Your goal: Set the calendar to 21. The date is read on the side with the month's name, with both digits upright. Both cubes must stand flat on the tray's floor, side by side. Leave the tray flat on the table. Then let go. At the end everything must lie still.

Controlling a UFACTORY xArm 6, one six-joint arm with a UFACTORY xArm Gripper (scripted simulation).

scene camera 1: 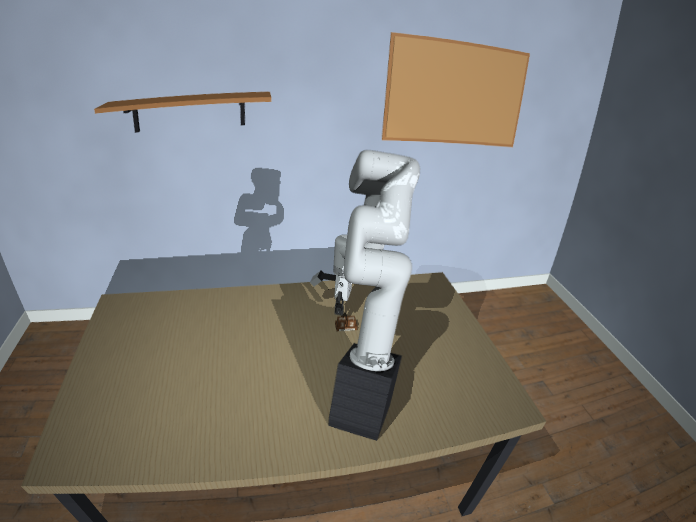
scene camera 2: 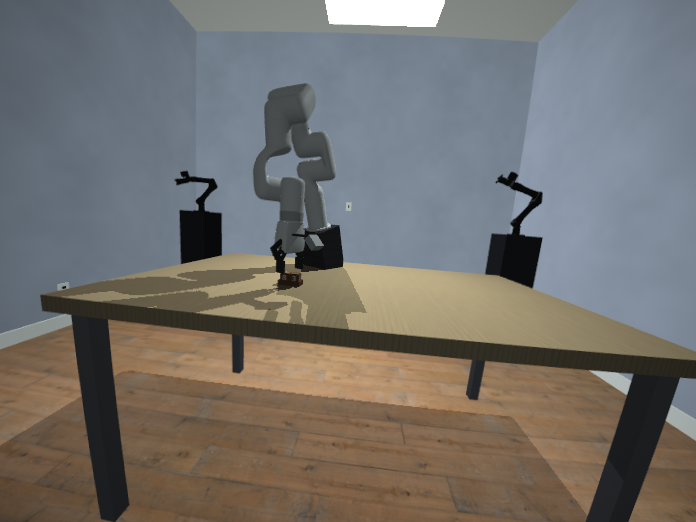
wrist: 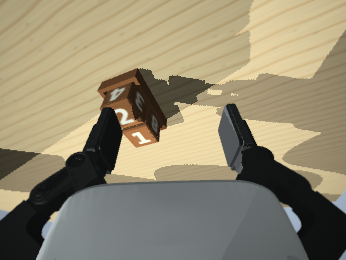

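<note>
My gripper (scene camera 2: 290, 270) (wrist: 169, 118). Brown number cube (wrist: 130, 106). Brown wooden tray (wrist: 134, 75). Another brown number cube (wrist: 146, 133).
</note>
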